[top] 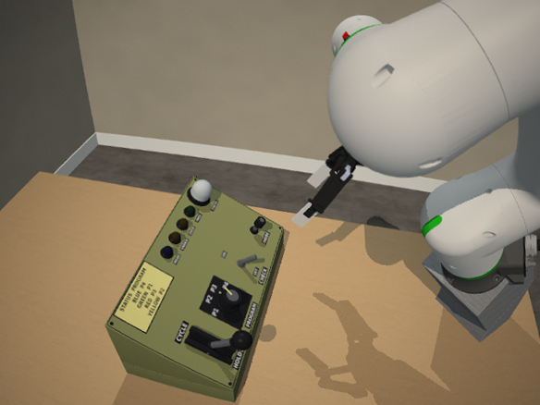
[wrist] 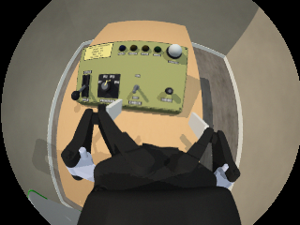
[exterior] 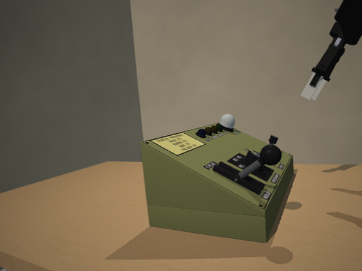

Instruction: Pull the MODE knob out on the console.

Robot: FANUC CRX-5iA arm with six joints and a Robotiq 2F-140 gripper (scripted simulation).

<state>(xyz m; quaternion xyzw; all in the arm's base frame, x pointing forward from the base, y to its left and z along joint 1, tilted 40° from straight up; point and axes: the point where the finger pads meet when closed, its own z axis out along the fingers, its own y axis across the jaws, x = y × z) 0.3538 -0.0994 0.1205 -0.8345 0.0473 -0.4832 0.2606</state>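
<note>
My gripper is now 140 mm above the mode knob, 130 mm short of it and 20 mm to the left of it. Round my hand: grey toggle (150 mm below, 100 mm to the left, 100 mm ahead); olive console (170 mm to the left, 160 mm below, 120 mm ahead); program selector (220 mm to the left, 140 mm below, 80 mm ahead).
</note>
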